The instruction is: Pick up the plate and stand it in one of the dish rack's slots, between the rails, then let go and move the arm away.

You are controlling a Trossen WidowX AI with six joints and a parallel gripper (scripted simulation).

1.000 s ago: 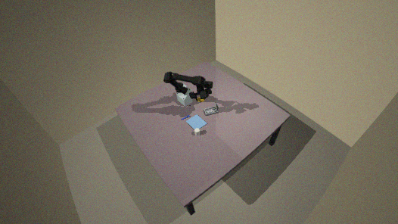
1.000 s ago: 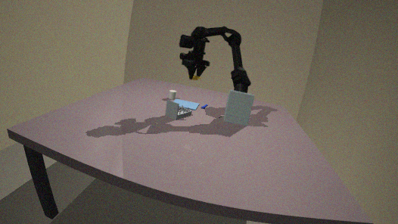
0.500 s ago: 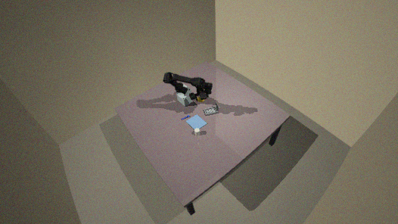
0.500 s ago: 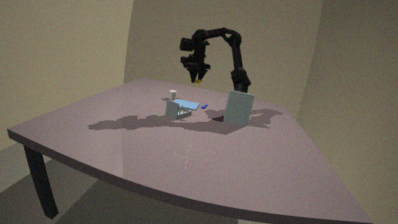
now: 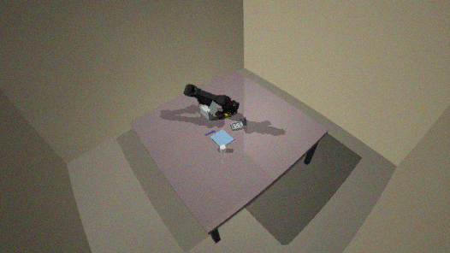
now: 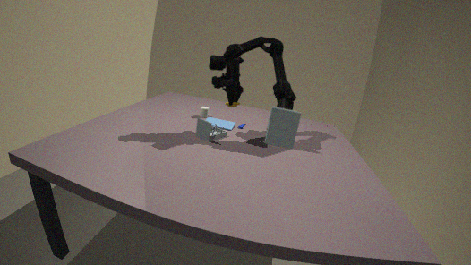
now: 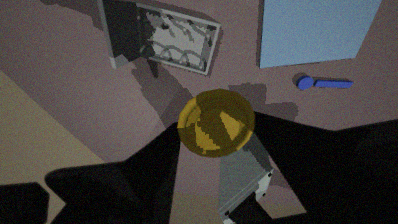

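Right now the dish rack is 7 cm ahead of my gripper tip, 5 cm to the left of it and 11 cm below it. Round my gripper tip: light blue mat: 6 cm ahead, 14 cm to the right, 13 cm below; then yellow plate: 1 cm above; then blue spoon: 6 cm behind, 16 cm to the right, 13 cm below.
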